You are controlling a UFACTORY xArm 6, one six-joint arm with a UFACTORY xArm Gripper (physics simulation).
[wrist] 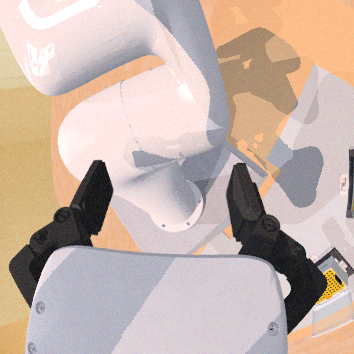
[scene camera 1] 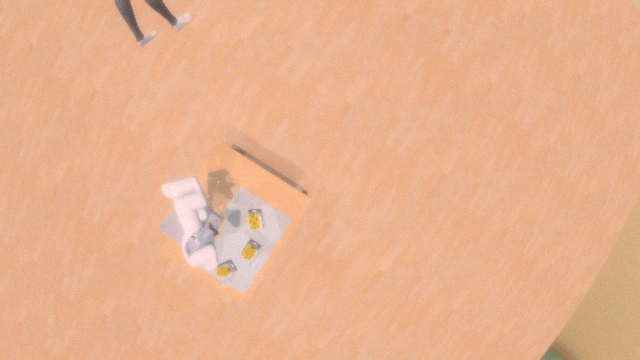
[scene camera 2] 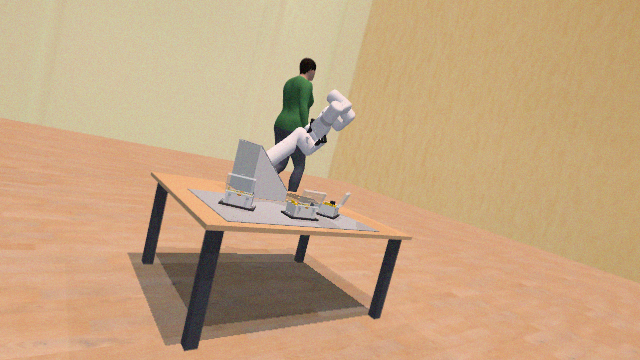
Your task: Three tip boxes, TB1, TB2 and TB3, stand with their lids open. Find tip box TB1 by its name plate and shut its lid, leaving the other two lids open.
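Labels:
Grey mat, same spot: (wrist: 304, 197) and (scene camera 1: 237, 224).

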